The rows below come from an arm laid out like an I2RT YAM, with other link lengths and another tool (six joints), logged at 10 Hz.
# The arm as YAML. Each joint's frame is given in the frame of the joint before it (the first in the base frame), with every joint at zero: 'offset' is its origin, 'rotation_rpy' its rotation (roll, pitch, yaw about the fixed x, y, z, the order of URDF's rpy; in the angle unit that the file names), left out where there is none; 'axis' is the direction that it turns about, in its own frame. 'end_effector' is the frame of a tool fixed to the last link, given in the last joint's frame.
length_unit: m
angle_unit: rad
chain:
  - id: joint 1
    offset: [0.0, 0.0, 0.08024]
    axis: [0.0, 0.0, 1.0]
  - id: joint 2
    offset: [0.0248, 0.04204, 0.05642]
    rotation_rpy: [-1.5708, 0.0, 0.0]
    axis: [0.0, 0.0, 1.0]
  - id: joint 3
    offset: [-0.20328, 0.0, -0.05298]
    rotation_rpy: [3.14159, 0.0, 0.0]
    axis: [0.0, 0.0, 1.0]
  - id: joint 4
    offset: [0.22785, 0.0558, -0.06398]
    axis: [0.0, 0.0, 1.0]
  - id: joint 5
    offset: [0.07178, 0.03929, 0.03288]
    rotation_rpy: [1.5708, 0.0, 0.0]
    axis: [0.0, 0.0, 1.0]
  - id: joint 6
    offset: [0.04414, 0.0, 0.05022]
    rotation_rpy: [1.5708, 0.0, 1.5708]
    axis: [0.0, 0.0, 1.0]
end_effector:
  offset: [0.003, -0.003, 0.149]
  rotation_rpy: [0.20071, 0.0, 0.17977]
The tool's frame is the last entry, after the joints.
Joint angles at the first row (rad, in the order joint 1, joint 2, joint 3, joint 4, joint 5, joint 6):
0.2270, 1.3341, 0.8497, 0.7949, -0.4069, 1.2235
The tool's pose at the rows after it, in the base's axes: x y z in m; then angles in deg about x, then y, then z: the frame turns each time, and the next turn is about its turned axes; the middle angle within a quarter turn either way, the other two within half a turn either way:
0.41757 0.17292 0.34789 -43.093 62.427 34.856
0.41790 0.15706 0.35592 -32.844 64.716 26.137
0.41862 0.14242 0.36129 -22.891 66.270 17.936
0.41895 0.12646 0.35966 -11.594 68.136 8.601
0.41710 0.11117 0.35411 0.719 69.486 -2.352
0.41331 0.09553 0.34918 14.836 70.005 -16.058
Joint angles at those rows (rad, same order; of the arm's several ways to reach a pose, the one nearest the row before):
0.2259, 1.2890, 0.8296, 0.7721, -0.3078, 1.2195
0.2282, 1.2578, 0.8114, 0.7819, -0.2193, 1.2315
0.2278, 1.2374, 0.7987, 0.7909, -0.1445, 1.2490
0.2285, 1.2147, 0.7731, 0.7945, -0.0615, 1.2702
0.2324, 1.1854, 0.7378, 0.7927, 0.0223, 1.2816
0.2404, 1.1459, 0.7083, 0.7686, 0.1146, 1.2767

